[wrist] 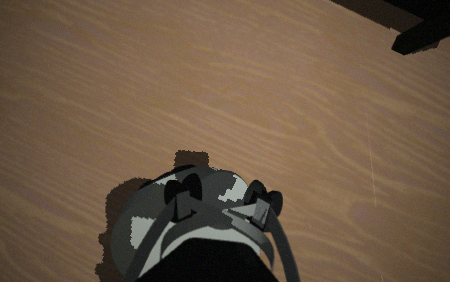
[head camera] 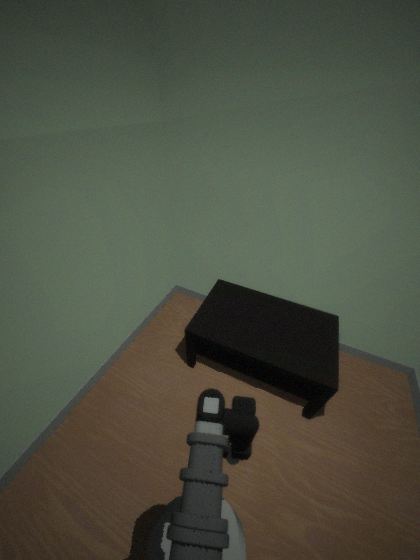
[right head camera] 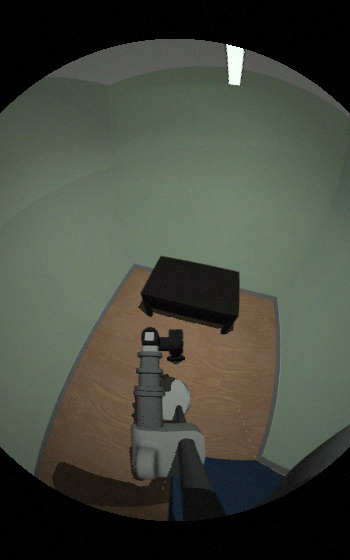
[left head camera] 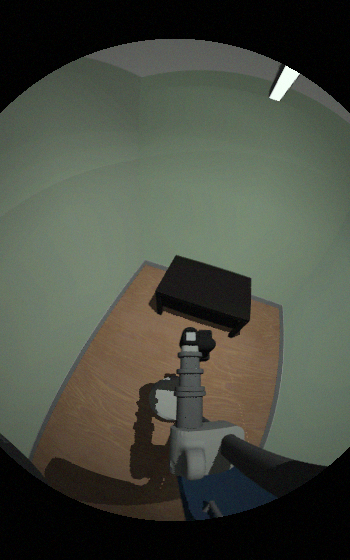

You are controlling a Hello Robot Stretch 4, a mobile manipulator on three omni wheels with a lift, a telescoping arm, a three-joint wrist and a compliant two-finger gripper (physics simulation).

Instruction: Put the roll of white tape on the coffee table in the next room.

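Where they show: gripper, fingertip midpoint: (wrist: 223, 192); robot's base, link origin: (right head camera: 166, 397) (left head camera: 172, 396).
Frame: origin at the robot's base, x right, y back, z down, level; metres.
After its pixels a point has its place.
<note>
The black coffee table (head camera: 270, 332) @(x 0.322, y -0.956, z -0.423 m) (left head camera: 205, 290) @(x 0.255, y -0.941, z -0.423 m) (right head camera: 192, 287) @(x 0.273, y -0.954, z -0.423 m) stands ahead of the arm near the far wall. One of its legs shows at the top right of the wrist view. My gripper (wrist: 223, 192) @(x 0.087, y -0.268, z -0.635 m) hangs down from the wrist, in front of the table's near long side and apart from it. It is shut on the roll of white tape (wrist: 233, 190) @(x 0.095, y -0.275, z -0.654 m), a round disc, mostly in shadow, between the two dark fingertips. In the head camera view the wrist hides most of the gripper and the tape.
The pale round robot base (head camera: 235, 522) @(x 0.150, y -0.106, z -0.186 m) (left head camera: 165, 402) @(x -0.062, y 0.040, z -0.187 m) (right head camera: 177, 400) @(x 0.095, y 0.017, z -0.187 m) (wrist: 142, 232) @(x -0.118, y -0.035, z -0.187 m) is below the arm. Green walls (head camera: 210, 200) @(x -0.142, y -1.610, z -0.981 m) rise behind and left of the table, with a grey skirting (head camera: 120, 350) @(x -0.746, y -0.942, z -0.018 m). A blue surface (left head camera: 225, 492) (right head camera: 235, 477) @(x 0.464, y 0.753, z -0.419 m) lies near the bottom.
</note>
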